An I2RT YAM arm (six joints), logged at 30 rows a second.
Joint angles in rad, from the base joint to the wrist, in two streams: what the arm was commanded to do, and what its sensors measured. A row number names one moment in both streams.
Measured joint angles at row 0:
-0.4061 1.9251 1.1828 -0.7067 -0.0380 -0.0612
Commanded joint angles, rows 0 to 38:
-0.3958 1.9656 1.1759 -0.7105 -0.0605 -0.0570
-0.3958 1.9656 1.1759 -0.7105 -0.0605 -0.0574
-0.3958 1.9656 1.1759 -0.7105 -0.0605 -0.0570
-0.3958 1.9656 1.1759 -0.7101 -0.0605 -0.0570
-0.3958 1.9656 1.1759 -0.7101 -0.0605 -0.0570
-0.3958 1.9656 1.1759 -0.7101 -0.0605 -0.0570
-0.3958 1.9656 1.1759 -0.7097 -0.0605 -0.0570
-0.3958 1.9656 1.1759 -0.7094 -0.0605 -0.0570
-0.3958 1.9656 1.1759 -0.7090 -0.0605 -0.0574
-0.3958 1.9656 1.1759 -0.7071 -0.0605 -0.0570
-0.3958 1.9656 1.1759 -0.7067 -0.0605 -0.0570
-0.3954 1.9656 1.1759 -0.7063 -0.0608 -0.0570
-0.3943 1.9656 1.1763 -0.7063 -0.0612 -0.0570
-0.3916 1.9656 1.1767 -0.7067 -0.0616 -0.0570
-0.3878 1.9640 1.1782 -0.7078 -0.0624 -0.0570
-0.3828 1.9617 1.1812 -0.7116 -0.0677 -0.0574
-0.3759 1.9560 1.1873 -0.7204 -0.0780 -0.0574
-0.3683 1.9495 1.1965 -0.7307 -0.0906 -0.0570
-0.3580 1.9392 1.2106 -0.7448 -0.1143 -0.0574
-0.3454 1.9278 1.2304 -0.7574 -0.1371 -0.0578
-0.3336 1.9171 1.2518 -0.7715 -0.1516 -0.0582
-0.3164 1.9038 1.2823 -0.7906 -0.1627 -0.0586
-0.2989 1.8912 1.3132 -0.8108 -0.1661 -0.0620
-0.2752 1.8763 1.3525 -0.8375 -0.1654 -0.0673
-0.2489 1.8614 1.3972 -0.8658 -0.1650 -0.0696
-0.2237 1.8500 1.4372 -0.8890 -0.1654 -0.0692
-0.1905 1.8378 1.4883 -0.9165 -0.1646 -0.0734
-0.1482 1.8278 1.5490 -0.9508 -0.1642 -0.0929
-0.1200 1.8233 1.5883 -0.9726 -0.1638 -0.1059
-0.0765 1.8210 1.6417 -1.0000 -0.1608 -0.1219
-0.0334 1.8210 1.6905 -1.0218 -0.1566 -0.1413
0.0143 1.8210 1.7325 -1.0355 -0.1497 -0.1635
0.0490 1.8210 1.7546 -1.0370 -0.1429 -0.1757
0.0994 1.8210 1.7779 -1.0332 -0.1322 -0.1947
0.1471 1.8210 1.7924 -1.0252 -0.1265 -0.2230
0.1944 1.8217 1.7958 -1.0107 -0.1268 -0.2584
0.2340 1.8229 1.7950 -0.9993 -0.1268 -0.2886
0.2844 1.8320 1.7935 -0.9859 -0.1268 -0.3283
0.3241 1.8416 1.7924 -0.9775 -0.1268 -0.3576
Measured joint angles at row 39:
0.2352 1.8278 1.7901 -0.9817 -0.1249 -0.2272
